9 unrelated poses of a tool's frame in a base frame.
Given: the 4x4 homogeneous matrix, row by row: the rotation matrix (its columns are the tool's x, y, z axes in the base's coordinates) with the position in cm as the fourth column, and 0 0 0 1 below. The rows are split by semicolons.
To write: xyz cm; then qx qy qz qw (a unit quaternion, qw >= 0). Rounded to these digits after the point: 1 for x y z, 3 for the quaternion.
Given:
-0.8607, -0.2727, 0.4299, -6.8; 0.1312, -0.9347, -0.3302, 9.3; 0.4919, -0.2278, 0.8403, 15.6; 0, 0, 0, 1
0.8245, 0.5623, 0.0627, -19.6; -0.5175, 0.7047, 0.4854, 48.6; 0.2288, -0.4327, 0.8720, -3.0; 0, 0, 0, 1
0.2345, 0.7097, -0.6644, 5.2; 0.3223, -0.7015, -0.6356, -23.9; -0.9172, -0.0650, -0.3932, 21.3; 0, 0, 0, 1
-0.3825, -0.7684, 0.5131, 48.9; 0.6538, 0.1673, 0.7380, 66.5; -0.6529, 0.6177, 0.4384, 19.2; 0, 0, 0, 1
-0.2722, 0.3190, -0.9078, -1.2; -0.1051, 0.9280, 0.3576, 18.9; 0.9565, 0.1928, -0.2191, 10.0; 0, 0, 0, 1
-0.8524, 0.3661, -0.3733, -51.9; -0.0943, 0.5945, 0.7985, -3.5; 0.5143, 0.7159, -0.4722, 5.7; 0, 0, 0, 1
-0.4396, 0.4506, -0.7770, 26.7; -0.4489, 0.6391, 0.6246, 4.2; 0.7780, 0.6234, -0.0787, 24.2; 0, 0, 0, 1
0.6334, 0.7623, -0.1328, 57.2; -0.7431, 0.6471, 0.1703, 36.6; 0.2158, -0.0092, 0.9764, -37.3; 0, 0, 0, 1
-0.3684, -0.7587, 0.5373, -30.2; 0.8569, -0.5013, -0.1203, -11.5; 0.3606, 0.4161, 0.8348, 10.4; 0, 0, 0, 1
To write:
-6.8, 9.3, 15.6, 0.242, -0.146, 0.953, 0.106
-19.6, 48.6, -3.0, -0.249, -0.045, -0.293, 0.922
5.2, -23.9, 21.3, 0.763, 0.338, -0.518, 0.187
48.9, 66.5, 19.2, -0.054, 0.527, 0.643, 0.553
-1.2, 18.9, 10.0, -0.069, -0.778, -0.177, 0.599
-51.9, -3.5, 5.7, -0.080, -0.854, -0.443, 0.260
26.7, 4.2, 24.2, -0.001, -0.734, -0.425, 0.529
57.2, 36.6, -37.3, -0.050, -0.097, -0.417, 0.902
-30.2, -11.5, 10.4, 0.273, 0.090, 0.822, 0.491

